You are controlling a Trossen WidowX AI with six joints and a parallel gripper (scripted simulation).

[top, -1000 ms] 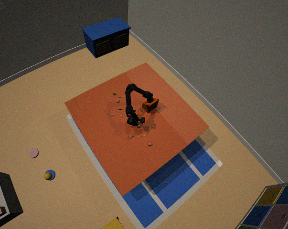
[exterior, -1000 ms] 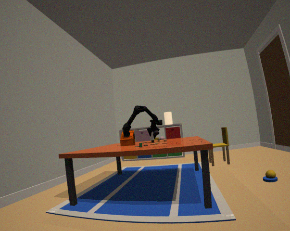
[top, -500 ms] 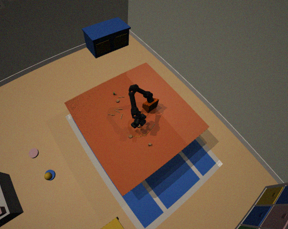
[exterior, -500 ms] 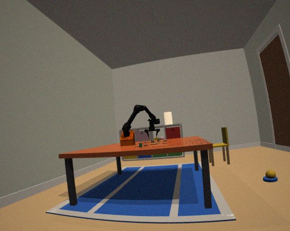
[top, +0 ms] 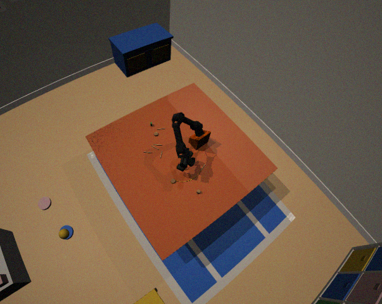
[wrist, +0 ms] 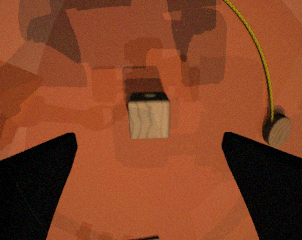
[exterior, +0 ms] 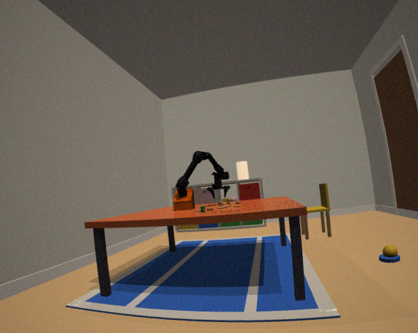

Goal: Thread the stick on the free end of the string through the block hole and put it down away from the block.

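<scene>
The wooden block lies 50 mm below my gripper tip. The rest, counted from my gripper tip: green object 540 mm to the right, 40 mm below, 30 mm behind; then thin wooden stick 120 mm behind, 100 mm to the left, 60 mm below.
</scene>
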